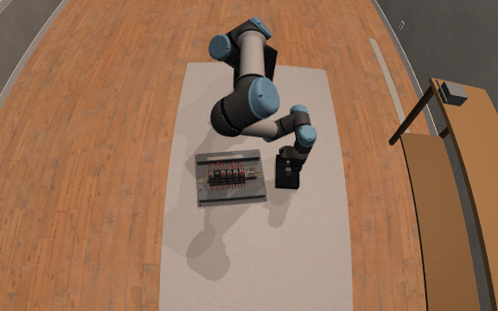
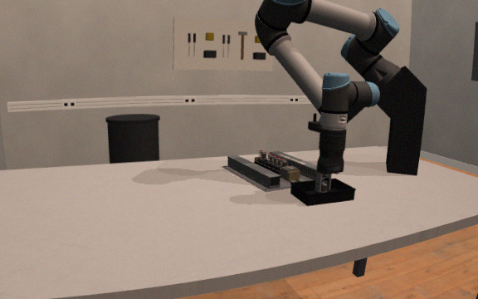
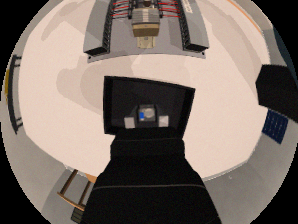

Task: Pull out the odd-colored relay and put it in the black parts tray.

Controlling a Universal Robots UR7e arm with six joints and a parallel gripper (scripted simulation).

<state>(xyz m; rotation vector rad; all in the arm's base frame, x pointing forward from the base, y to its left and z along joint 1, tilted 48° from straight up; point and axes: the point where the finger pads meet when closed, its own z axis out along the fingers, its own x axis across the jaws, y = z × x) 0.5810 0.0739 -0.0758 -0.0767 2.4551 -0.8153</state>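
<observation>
The black parts tray is 20 mm below my hand. Round my hand: red-button relay (50 mm behind, 350 mm to the right, 10 mm above); grey relay panel (40 mm behind, 270 mm to the right, 10 mm below).
</observation>
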